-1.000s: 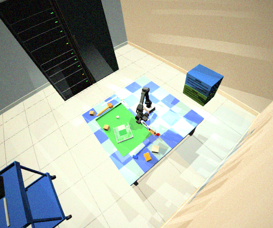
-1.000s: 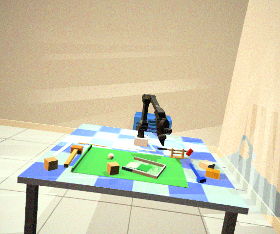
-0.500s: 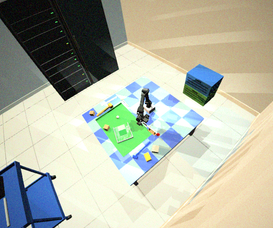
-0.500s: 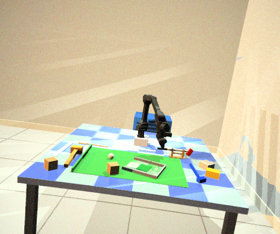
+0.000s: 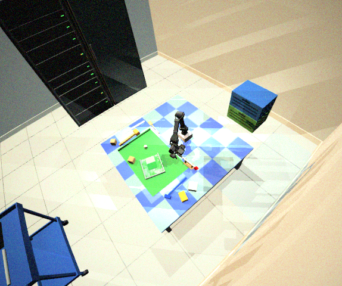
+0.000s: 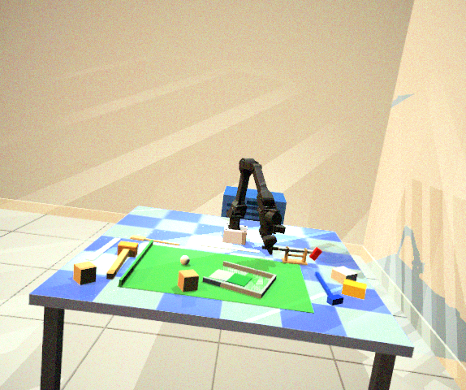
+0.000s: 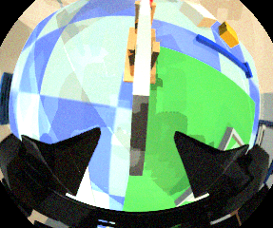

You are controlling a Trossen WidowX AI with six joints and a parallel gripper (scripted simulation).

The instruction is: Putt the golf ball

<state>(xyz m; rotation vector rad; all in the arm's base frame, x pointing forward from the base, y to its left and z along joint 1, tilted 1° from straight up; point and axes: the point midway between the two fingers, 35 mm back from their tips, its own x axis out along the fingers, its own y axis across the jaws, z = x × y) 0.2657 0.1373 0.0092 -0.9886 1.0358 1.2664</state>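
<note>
My gripper tip is now 110 mm to the right of the red putter and 10 mm below it. From my gripper tip the other things lie so: white golf ball (130 mm ahead, 410 mm to the right, 20 mm below); then small wooden rack (10 mm ahead, 130 mm to the left, 10 mm below); then blue tool (290 mm ahead, 190 mm to the left, 30 mm below).
</note>
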